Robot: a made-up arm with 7 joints.
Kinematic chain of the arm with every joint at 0, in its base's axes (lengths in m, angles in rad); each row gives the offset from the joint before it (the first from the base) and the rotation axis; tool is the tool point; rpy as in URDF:
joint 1: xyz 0 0 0.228 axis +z
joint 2: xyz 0 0 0 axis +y
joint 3: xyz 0 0 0.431 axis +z
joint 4: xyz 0.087 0 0 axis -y
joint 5: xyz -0.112 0 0.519 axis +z
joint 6: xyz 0 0 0 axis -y
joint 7: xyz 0.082 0 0 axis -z
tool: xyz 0 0 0 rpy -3.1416 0 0
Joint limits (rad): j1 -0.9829..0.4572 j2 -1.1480..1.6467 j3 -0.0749..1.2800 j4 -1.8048..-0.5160 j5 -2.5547..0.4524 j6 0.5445..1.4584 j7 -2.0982..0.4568
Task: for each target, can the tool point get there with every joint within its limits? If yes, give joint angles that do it. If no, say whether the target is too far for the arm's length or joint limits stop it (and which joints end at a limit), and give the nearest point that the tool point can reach.
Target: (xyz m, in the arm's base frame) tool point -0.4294 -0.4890 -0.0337
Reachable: no: joint limits stop it (at a limit: joint 1, joint 3, joint 4, joint 6) | nearest point 0.1328 -0.3982 -0.4001 | short by 0.677 m
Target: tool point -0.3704 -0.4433 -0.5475
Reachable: no: joint limits stop it (at a limit: joint 1, joint 2, joint 3, joint 4, joint 6) | nearest point 0.0920 -0.3470 -0.4473 | short by 0.483 m
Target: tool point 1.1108 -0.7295 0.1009
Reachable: no: too far | nearest point 0.8741 -0.5741 0.1280 | short by 0.284 m
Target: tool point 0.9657 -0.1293 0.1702
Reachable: yes | joints -0.3229 1.0746 0.3686 -0.9844 -0.2498 1.0003 -1.5074
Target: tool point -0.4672 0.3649 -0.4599
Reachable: no: joint limits stop it (at a limit: joint 1, joint 2, joint 4) | nearest point 0.0996 0.4860 -0.3150 | short by 0.597 m
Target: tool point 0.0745 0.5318 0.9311
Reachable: yes | joints -0.0963 -0.5907 0.9260 -1.4887 -0.2750 1.3061 -1.1407
